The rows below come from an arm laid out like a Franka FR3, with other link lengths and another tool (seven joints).
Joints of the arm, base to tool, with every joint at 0 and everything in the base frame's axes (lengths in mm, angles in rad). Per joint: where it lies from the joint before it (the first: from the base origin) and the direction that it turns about. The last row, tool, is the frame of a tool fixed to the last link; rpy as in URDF.
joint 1: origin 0 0 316.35 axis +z
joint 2: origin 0 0 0 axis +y
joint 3: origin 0 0 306.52 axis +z
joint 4: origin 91.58 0 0 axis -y
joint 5: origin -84.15 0 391.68 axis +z
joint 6: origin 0 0 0 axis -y
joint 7: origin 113.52 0 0 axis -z
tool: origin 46 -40 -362.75 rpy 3.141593 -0.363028 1.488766
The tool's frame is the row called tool.
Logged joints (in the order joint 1, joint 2, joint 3, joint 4, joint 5, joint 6, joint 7), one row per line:
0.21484 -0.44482 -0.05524 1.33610 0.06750 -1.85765 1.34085
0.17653 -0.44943 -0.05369 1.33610 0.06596 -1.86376 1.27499
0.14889 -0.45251 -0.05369 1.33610 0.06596 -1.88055 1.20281
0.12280 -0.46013 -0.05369 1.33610 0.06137 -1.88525 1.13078
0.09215 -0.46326 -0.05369 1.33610 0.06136 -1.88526 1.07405
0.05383 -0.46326 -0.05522 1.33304 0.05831 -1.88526 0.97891
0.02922 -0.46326 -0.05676 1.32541 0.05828 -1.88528 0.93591
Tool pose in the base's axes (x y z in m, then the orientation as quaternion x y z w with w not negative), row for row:
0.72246 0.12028 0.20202 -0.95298 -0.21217 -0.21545 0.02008
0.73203 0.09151 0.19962 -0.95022 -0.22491 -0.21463 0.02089
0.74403 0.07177 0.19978 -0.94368 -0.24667 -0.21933 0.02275
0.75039 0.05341 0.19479 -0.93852 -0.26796 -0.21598 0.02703
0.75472 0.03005 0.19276 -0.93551 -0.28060 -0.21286 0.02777
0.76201 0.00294 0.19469 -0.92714 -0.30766 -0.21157 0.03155
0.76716 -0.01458 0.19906 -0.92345 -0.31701 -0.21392 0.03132
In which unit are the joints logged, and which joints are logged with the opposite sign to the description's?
The joints are logged in radians. Opposite sign: joint 2, joint 3, joint 4, joint 5, joint 6.
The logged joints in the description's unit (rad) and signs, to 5 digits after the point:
0.21484 0.44482 0.05524 -1.33610 -0.06750 1.85765 1.34085
0.17653 0.44943 0.05369 -1.33610 -0.06596 1.86376 1.27499
0.14889 0.45251 0.05369 -1.33610 -0.06596 1.88055 1.20281
0.12280 0.46013 0.05369 -1.33610 -0.06137 1.88525 1.13078
0.09215 0.46326 0.05369 -1.33610 -0.06136 1.88526 1.07405
0.05383 0.46326 0.05522 -1.33304 -0.05831 1.88526 0.97891
0.02922 0.46326 0.05676 -1.32541 -0.05828 1.88528 0.93591

